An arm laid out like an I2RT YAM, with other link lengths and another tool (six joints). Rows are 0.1 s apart.
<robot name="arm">
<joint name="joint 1" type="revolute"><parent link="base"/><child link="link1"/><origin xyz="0.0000 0.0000 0.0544" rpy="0.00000 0.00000 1.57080"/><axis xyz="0 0 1"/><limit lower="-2.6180" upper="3.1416"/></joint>
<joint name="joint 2" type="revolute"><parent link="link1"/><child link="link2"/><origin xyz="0.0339 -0.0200 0.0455" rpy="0.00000 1.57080 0.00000"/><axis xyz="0 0 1"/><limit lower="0.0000" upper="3.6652"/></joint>
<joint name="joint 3" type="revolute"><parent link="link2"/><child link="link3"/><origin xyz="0.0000 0.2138 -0.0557" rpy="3.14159 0.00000 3.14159"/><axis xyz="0 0 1"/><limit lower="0.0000" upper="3.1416"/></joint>
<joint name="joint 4" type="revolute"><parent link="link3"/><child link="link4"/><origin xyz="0.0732 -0.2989 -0.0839" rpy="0.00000 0.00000 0.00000"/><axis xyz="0 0 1"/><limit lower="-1.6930" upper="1.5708"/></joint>
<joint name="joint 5" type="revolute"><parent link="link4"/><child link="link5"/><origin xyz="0.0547 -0.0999 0.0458" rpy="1.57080 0.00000 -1.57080"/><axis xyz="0 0 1"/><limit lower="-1.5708" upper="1.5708"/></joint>
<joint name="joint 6" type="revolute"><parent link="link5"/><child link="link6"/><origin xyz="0.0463 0.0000 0.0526" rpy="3.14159 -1.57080 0.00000"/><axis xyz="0 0 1"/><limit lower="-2.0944" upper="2.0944"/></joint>
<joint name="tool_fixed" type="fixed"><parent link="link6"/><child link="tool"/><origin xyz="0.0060 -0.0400 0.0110" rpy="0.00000 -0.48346 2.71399"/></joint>
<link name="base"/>
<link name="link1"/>
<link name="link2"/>
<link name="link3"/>
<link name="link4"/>
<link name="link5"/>
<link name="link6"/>
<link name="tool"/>
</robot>
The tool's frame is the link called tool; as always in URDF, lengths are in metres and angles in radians.
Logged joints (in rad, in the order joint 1, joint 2, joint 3, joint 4, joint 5, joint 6), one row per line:
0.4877 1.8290 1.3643 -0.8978 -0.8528 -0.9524
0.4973 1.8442 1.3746 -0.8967 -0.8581 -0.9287
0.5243 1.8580 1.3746 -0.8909 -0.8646 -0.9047
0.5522 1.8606 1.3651 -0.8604 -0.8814 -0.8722
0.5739 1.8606 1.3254 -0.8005 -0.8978 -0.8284
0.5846 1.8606 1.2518 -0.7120 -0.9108 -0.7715
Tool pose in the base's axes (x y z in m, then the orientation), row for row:
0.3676 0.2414 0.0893 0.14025 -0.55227 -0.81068 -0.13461
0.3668 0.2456 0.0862 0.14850 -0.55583 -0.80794 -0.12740
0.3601 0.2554 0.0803 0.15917 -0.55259 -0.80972 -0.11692
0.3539 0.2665 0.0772 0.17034 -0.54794 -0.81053 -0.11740
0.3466 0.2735 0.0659 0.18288 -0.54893 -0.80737 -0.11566
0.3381 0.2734 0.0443 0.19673 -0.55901 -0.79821 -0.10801
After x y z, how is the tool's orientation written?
As a quaternion, w x y z.
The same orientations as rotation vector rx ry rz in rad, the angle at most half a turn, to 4 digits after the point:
-1.5954 -2.3418 -0.3889
-1.5982 -2.3231 -0.3663
-1.5795 -2.3144 -0.3342
-1.5566 -2.3025 -0.3335
-1.5487 -2.2779 -0.3263
-1.5654 -2.2352 -0.3025

